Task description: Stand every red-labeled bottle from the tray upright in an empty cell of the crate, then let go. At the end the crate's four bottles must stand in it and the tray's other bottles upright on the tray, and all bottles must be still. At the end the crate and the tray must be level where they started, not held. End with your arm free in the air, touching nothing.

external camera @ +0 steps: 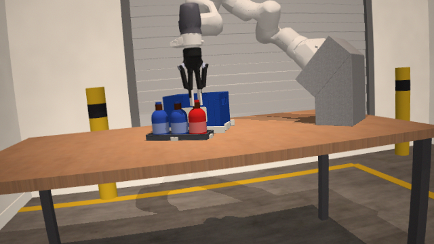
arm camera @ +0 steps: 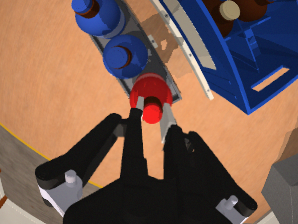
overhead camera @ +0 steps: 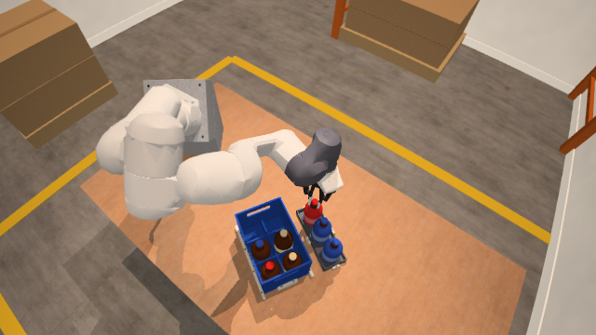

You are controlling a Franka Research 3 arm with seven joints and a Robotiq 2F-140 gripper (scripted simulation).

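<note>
My gripper is now 90 mm above the red-labeled bottle. Round my hand: tray (160 mm below, 70 mm ahead, 60 mm to the right); then blue crate (210 mm to the right, 90 mm below, 80 mm behind).
</note>
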